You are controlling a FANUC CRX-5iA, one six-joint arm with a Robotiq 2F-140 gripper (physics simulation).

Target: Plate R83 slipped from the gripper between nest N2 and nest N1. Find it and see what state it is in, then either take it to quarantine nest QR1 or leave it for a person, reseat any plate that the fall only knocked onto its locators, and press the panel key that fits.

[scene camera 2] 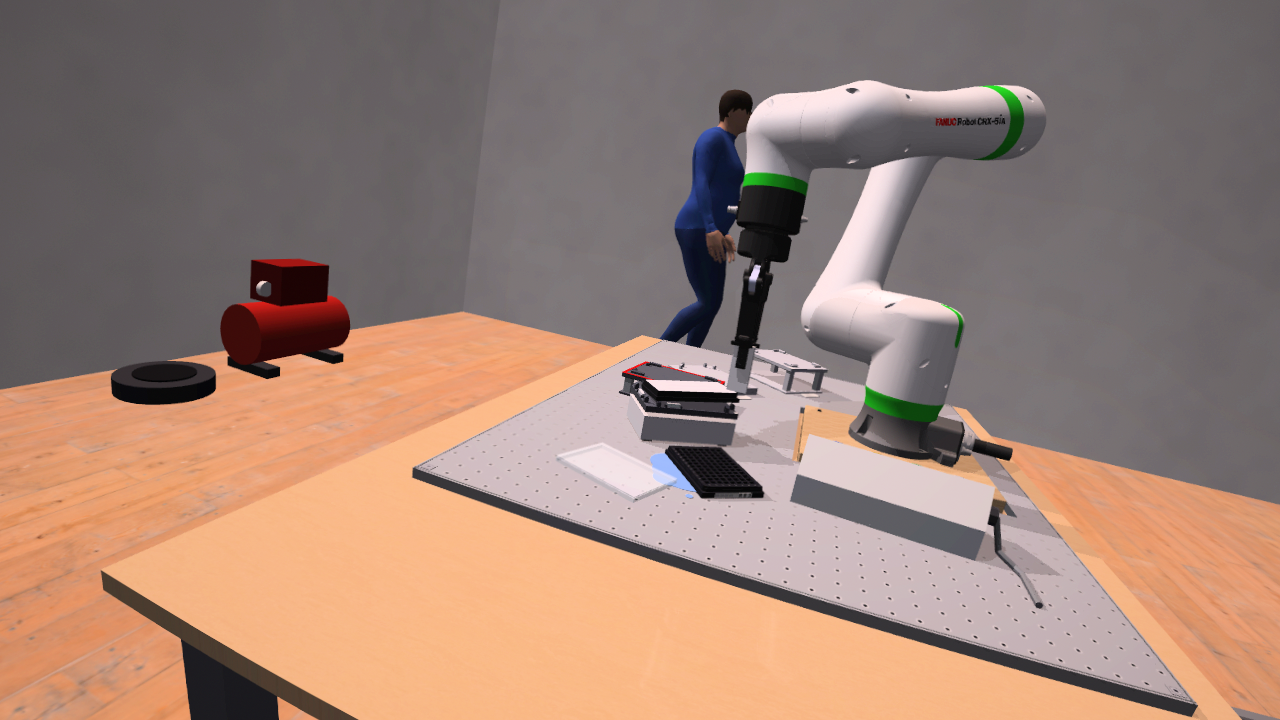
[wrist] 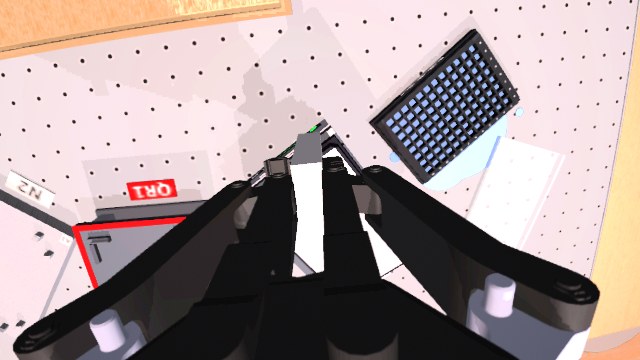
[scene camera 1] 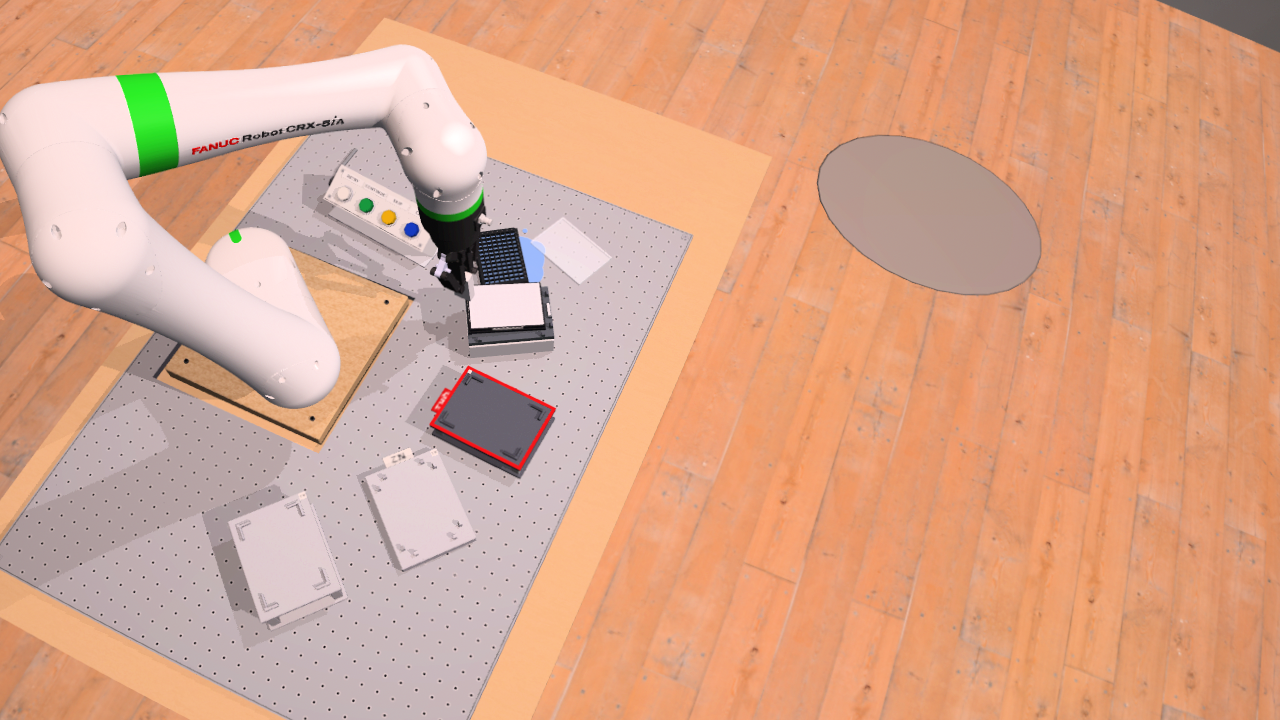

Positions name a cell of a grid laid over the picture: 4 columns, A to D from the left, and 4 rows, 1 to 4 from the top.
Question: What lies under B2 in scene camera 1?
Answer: A white-topped plate.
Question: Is my gripper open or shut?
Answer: Shut.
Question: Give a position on a white-topped plate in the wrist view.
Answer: At B3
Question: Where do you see a clear lid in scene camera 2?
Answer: At B3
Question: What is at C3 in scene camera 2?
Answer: A button box.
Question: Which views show my gripper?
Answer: Scene camera 2, the wrist view and scene camera 1: all of them.
